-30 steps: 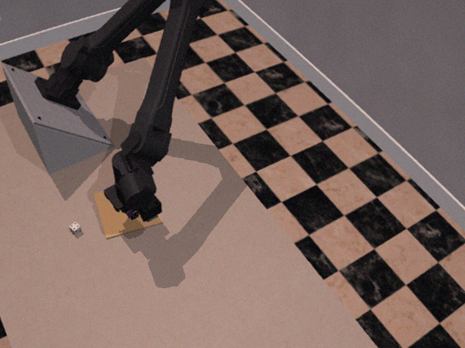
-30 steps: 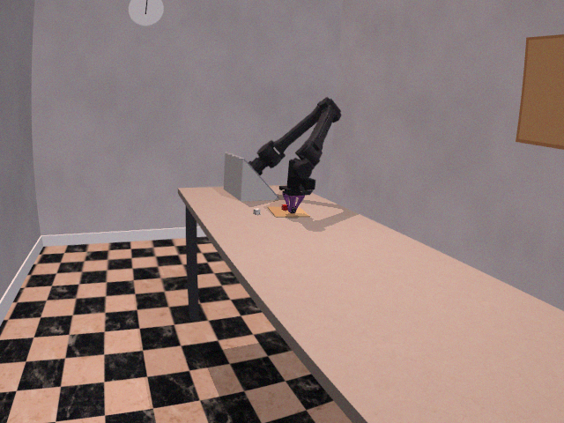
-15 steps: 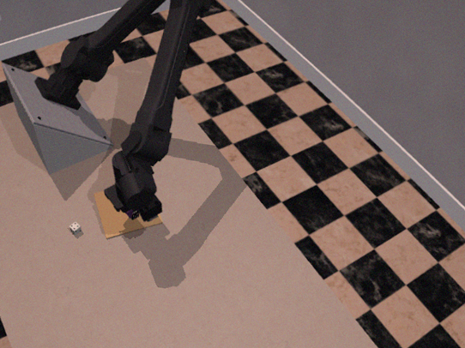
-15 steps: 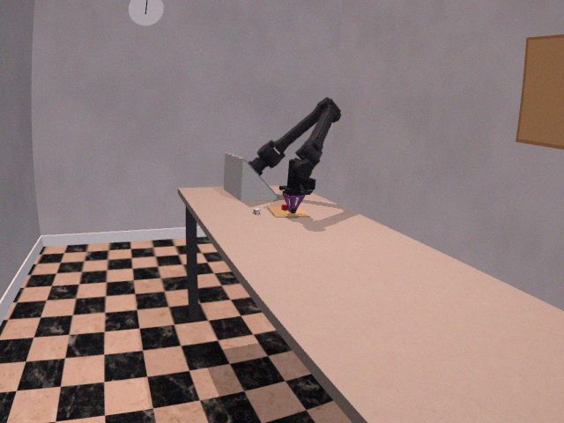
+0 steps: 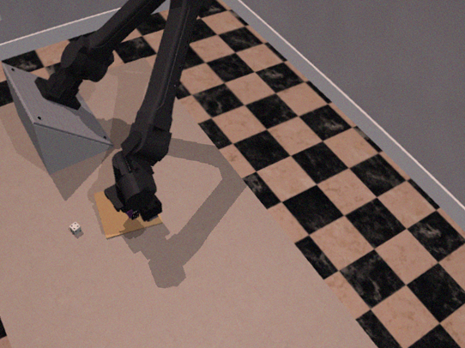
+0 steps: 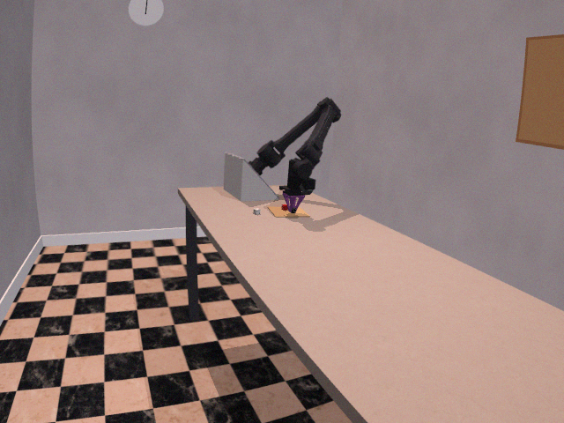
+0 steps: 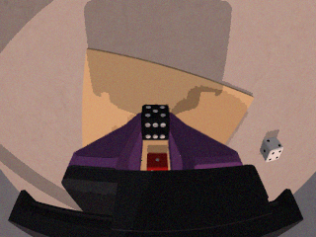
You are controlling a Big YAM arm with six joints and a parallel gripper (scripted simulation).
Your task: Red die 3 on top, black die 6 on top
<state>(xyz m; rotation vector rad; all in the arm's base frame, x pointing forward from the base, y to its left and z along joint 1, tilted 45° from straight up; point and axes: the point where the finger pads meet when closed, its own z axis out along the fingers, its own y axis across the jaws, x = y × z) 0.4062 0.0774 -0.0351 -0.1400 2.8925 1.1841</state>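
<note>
Right now the black die is right at my hand. The rest, counted from my hand: orange mat: 3 cm behind, 2 cm below; then white die: 14 cm to the right, 3 cm behind, 1 cm below; then red die: 5 cm behind, 1 cm to the right.
</note>
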